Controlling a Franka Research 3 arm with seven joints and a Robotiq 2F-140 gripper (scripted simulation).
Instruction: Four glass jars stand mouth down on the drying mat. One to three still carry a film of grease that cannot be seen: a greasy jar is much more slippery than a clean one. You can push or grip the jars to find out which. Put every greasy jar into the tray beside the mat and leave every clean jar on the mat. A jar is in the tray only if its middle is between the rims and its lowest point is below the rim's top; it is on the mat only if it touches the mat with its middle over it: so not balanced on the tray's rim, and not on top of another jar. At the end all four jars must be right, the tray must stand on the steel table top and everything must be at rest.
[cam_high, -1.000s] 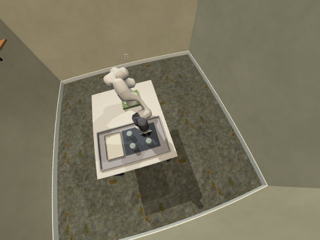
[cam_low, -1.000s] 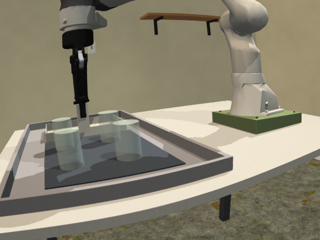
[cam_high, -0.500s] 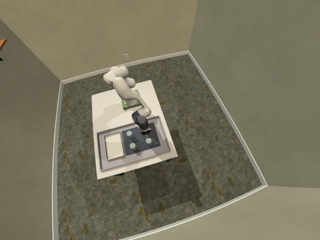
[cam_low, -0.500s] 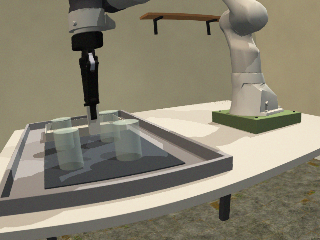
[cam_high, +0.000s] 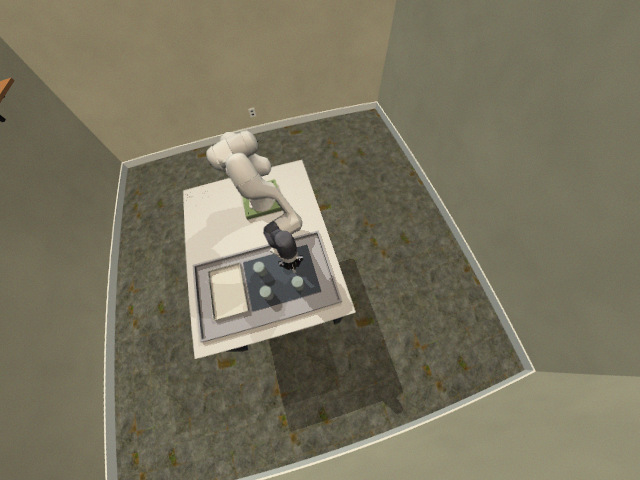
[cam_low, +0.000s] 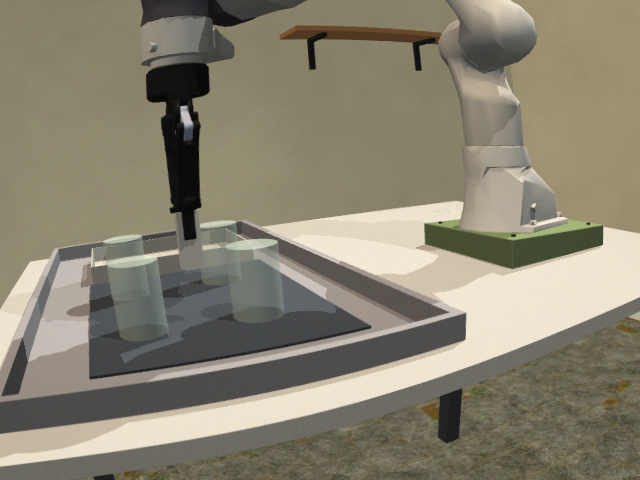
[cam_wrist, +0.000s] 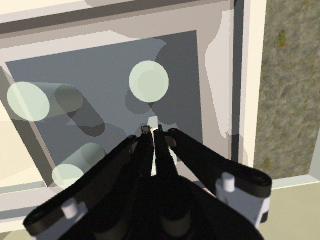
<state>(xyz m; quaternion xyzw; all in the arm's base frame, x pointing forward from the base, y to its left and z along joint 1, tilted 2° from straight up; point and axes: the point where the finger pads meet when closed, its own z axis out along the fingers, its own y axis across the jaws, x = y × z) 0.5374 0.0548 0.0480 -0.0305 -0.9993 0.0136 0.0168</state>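
My hand is 10 cm above the dark mat, 9 cm to the left of it and 2 cm past it. Round my hand: cream tray: 41 cm to the right, 10 cm below, 4 cm behind.
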